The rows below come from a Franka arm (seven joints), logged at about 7 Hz.
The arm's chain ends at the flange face. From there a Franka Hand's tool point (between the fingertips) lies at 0.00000 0.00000 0.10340 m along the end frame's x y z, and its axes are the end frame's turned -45 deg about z.
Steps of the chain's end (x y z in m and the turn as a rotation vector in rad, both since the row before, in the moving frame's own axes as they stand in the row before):
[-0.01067, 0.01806, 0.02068, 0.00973, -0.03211, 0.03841]
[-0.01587, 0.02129, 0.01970, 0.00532, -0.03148, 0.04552]
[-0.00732, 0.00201, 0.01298, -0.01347, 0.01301, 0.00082]
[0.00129, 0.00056, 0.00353, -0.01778, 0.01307, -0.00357]
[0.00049, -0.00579, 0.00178, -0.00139, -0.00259, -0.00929]
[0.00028, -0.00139, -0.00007, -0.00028, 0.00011, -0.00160]
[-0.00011, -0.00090, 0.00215, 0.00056, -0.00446, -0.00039]
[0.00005, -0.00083, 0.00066, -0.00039, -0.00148, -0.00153]
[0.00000, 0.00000, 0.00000, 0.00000, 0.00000, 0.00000]
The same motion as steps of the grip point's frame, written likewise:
[-0.02189, 0.00214, 0.02062, 0.02959, -0.01583, 0.03841]
[-0.02813, 0.00110, 0.01965, 0.02602, -0.01850, 0.04552]
[-0.00663, -0.00182, 0.01296, -0.01872, -0.00033, 0.00082]
[0.00018, 0.00356, 0.00350, -0.02181, -0.00333, -0.00357]
[0.00415, -0.00383, 0.00178, 0.00085, -0.00281, -0.00929]
[0.00117, -0.00076, -0.00007, -0.00028, -0.00012, -0.00160]
[0.00027, -0.00108, 0.00215, 0.00355, -0.00276, -0.00039]
[0.00049, -0.00063, 0.00066, 0.00077, -0.00132, -0.00153]
[0.00000, 0.00000, 0.00000, 0.00000, 0.00000, 0.00000]

